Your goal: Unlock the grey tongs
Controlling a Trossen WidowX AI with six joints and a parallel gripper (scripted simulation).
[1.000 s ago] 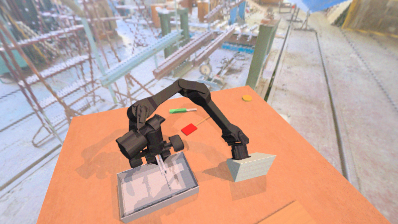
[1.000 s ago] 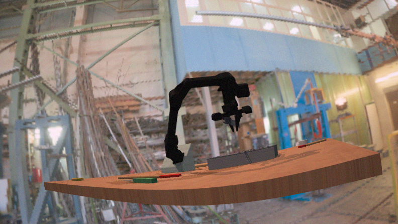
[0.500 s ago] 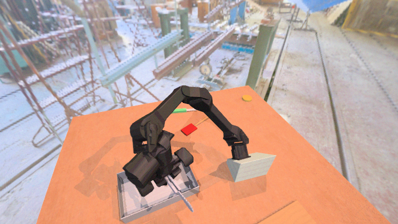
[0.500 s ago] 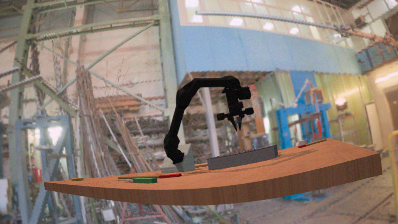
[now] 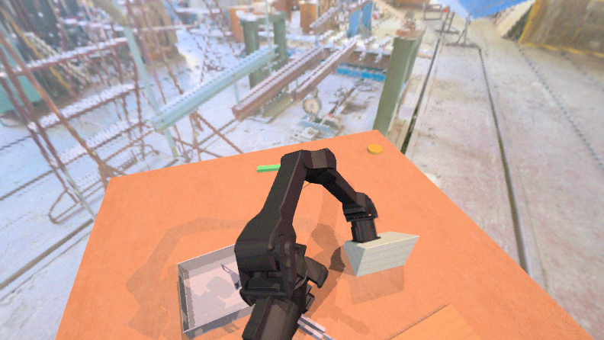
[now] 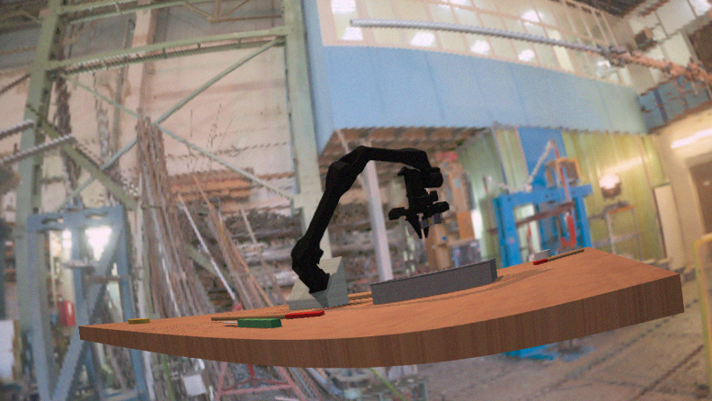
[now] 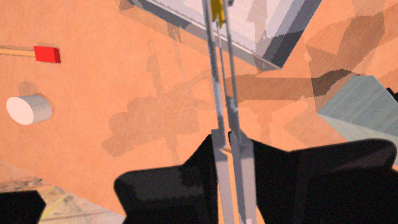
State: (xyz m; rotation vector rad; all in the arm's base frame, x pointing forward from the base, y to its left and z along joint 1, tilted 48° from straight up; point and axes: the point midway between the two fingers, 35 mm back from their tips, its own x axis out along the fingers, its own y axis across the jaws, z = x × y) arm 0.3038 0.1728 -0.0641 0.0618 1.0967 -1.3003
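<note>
My gripper tip is now 260 mm past the wooden board, 190 mm to the right of it and 150 mm above it. The rest, counted from my gripper tip: grey roasting tin 200 mm to the right, 140 mm below, 90 mm ahead; then red-headed spatula 510 mm to the right, 210 mm behind, 160 mm below; then yellow lock slider 70 mm to the right, 50 mm ahead, 40 mm above.
</note>
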